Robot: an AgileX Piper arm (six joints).
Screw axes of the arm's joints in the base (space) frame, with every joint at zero. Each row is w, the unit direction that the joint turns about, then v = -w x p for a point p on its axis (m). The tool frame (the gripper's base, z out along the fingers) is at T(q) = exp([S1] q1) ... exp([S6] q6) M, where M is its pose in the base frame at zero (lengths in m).
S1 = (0, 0, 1, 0.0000, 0.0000, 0.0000)
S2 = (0, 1, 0, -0.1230, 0.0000, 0.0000)
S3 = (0, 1, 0, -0.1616, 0.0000, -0.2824)
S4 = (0.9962, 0, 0.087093, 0.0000, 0.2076, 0.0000)
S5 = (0, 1, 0, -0.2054, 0.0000, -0.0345)
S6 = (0.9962, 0, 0.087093, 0.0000, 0.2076, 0.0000)
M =
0.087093 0 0.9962 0.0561
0 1 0 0.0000
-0.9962 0 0.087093 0.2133
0 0 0 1
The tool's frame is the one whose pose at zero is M.
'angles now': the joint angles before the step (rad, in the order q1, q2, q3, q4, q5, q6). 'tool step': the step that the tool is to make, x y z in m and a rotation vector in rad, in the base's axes. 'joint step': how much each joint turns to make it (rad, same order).
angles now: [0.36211 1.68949 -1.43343 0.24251 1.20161 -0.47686]
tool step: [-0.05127 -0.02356 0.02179 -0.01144 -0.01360 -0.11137]
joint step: [-0.00114 -0.21265 0.16104 -0.04417 0.01754 0.12612]
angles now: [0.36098 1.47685 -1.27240 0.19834 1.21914 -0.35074]
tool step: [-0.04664 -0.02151 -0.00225 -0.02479 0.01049 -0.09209]
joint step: [0.00001 -0.17944 0.17595 -0.04377 0.00527 0.10232]
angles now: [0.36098 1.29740 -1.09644 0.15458 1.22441 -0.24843]
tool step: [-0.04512 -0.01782 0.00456 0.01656 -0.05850 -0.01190]
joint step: [-0.00002 -0.19447 0.13066 -0.00872 0.00136 0.01340]
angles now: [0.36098 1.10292 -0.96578 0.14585 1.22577 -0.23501]
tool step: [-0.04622 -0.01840 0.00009 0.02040 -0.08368 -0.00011]
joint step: [0.00003 -0.21363 0.12006 -0.01093 0.00797 0.00138]
